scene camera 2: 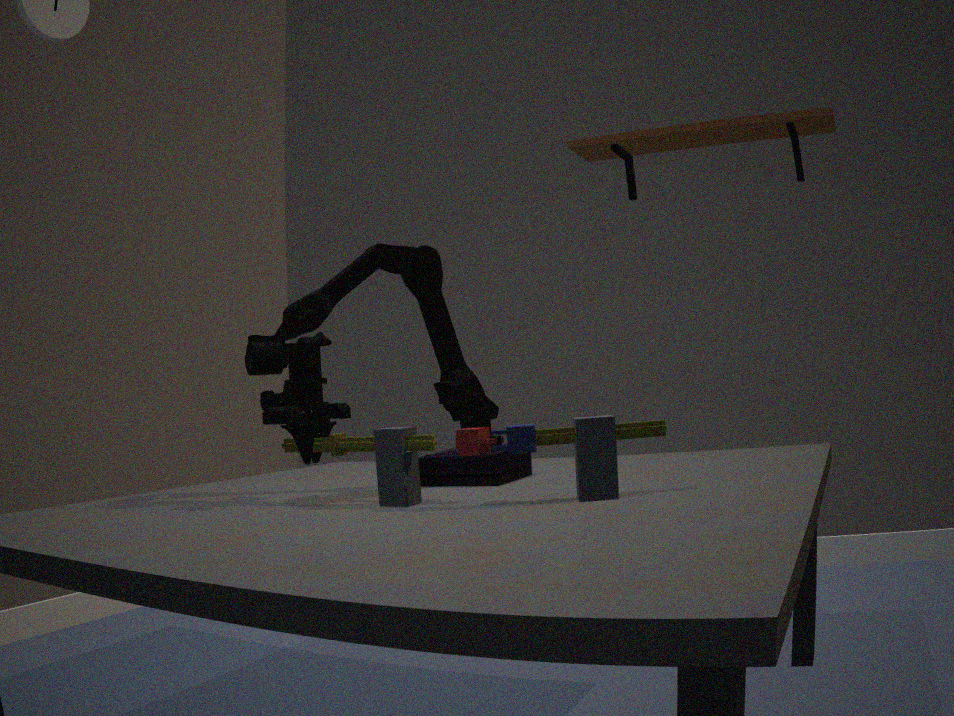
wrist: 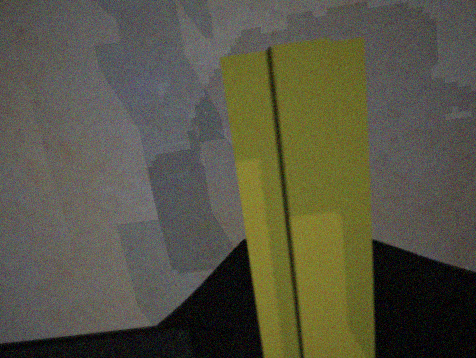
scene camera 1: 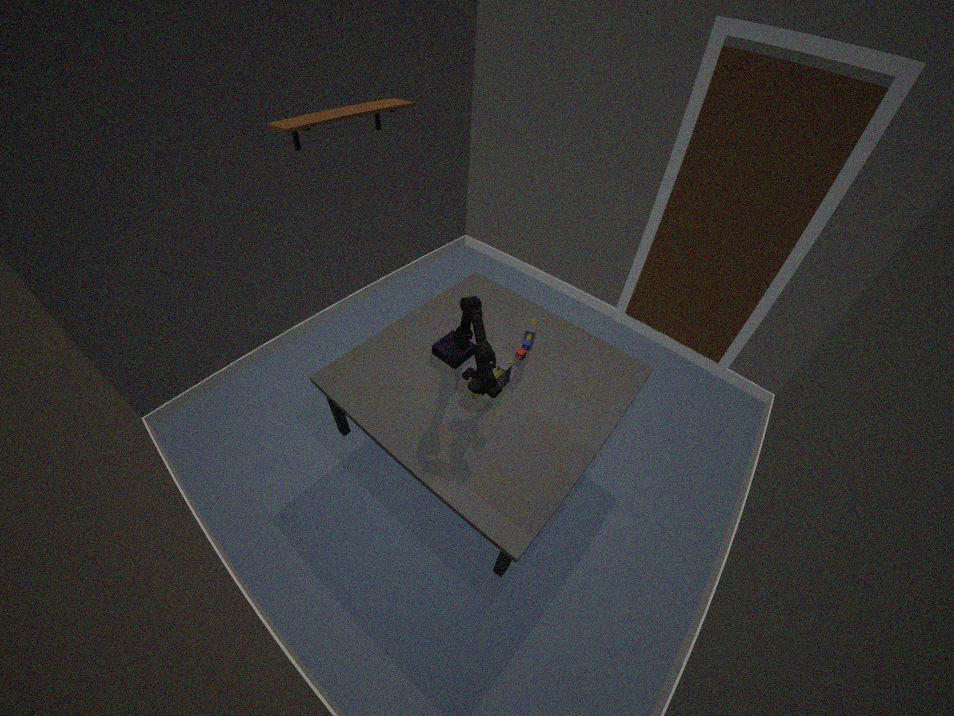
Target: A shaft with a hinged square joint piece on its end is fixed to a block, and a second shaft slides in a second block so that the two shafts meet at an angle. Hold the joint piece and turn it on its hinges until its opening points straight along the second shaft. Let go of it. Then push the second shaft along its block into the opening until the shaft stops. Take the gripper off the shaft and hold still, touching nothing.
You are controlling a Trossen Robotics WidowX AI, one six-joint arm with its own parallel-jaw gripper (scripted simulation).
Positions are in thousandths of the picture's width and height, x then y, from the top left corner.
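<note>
Scene camera 2 shows the gripper (scene camera 2: 327, 647), and the wrist view has the gripper (wrist: 610, 691) in its picture as well.
</note>
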